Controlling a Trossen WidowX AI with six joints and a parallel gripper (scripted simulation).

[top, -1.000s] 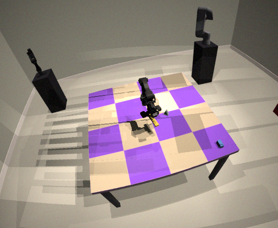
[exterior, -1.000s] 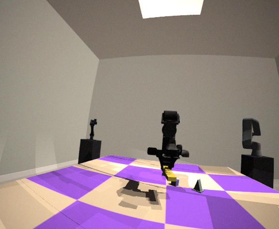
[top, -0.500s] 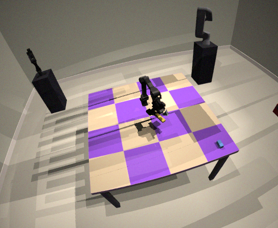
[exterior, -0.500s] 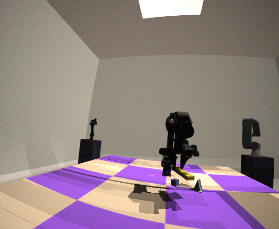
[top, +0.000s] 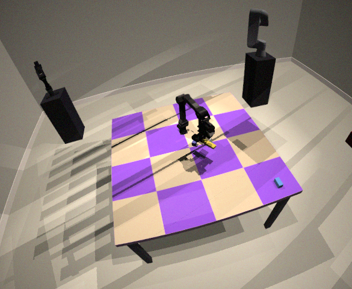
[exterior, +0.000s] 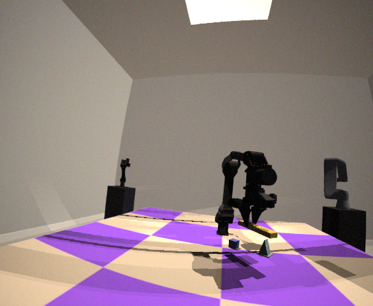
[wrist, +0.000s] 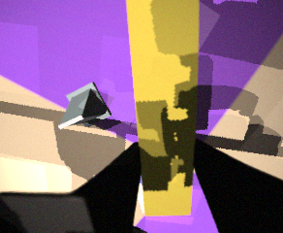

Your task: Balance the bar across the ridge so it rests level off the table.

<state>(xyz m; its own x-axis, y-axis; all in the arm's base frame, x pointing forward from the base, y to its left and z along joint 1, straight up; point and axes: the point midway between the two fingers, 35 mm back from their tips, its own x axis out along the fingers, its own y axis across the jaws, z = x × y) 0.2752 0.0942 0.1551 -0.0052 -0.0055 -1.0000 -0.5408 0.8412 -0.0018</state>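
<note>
My gripper tip is 2 cm short of the yellow bar and 2 cm to the right of it. From my gripper tip the other things lie so: light blue block (46 cm ahead, 41 cm to the left, 10 cm below); dark blue cube (9 cm behind, 4 cm to the right, 10 cm below).
</note>
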